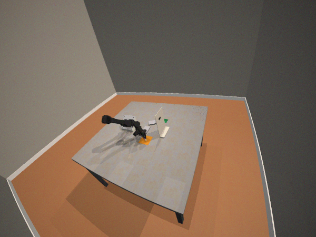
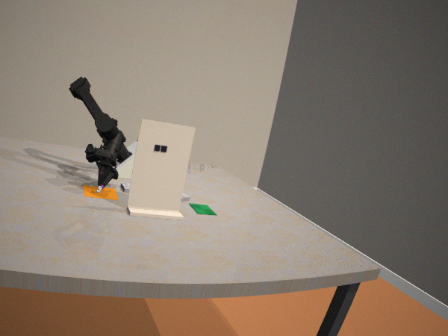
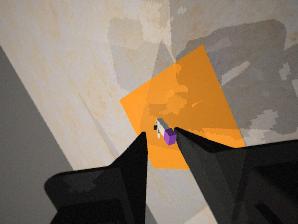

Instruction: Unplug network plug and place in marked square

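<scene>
Now: the network plug right at my gripper tip. Round my gripper tip: orange marked square 20 mm below; then upright cream panel 160 mm ahead, 140 mm to the left, 110 mm above.
</scene>
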